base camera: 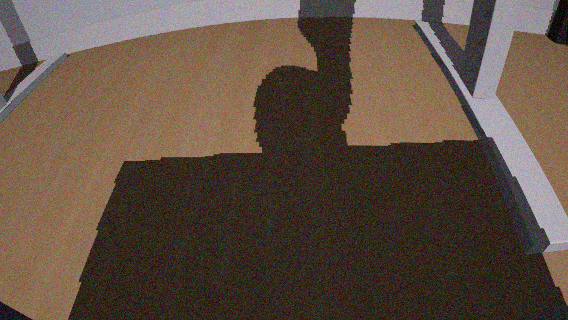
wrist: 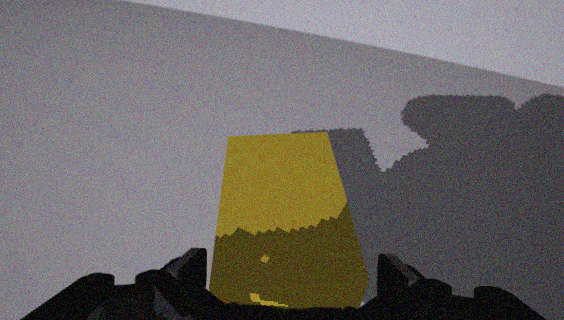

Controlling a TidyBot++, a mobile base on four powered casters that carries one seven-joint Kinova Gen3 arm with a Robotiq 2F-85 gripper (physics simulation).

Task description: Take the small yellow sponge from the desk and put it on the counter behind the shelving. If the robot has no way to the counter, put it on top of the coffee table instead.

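Places are measured from the arm's base along level axes (x down, y right, z back), in metres.
Pixels of known places: gripper, between the fingertips: [wrist: 291, 270].
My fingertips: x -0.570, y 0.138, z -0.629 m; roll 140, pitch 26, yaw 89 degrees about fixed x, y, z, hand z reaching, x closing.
Ahead of a thing's pixels: the offset from my fingertips to its top centre. "pt": to the spot under its first point. Level surfaces: height alone.
The yellow sponge @[dx -0.028, dy -0.016, dz -0.022 m] [wrist: 282, 185] rests on the grey desk top @[dx +0.017 m] [wrist: 125, 150] in the wrist view, its near part in shadow. My gripper [wrist: 291, 270] is open, with one black fingertip at the left and one at the right of the sponge's near part. A narrow gap shows on each side between the sponge and the fingertips. The sponge's near end is hidden by the gripper's body. The counter, the shelving and the coffee table cannot be made out in these views.
In the base camera view, a white foot bar with an upright leg [base camera: 520, 165] stands on the wooden floor @[dx +0.967 m] [base camera: 175, 100] at the right. Another bar [base camera: 37, 82] lies at the left. A pale wall [base camera: 150, 25] runs across the back, and a dark object @[pt dx +0.907, dy +0.721, dz -0.297 m] [base camera: 559, 25] stands at the far right.
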